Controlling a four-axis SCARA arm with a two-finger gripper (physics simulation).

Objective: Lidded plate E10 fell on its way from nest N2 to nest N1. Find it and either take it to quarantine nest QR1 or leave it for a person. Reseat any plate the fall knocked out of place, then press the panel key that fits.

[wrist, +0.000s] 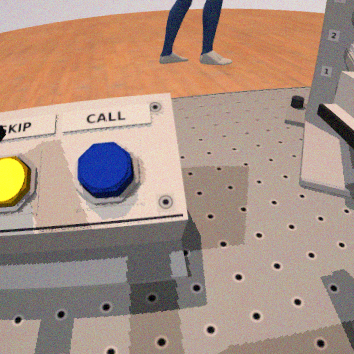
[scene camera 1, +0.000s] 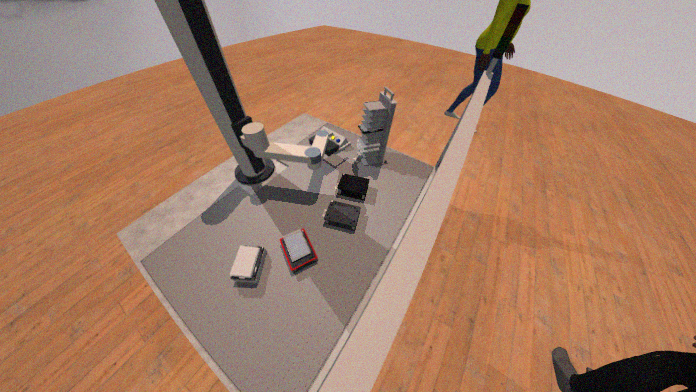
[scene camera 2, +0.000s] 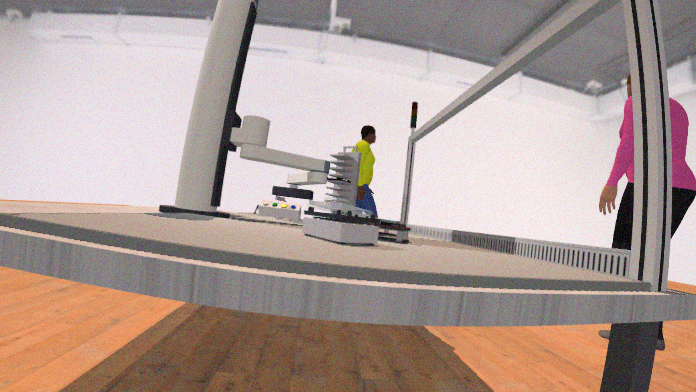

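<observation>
Visible here: a grey instrument with pale lid [scene camera 2: 336,227]; a blue CALL button [wrist: 104,169]; a rail [scene camera 1: 365,350].
</observation>
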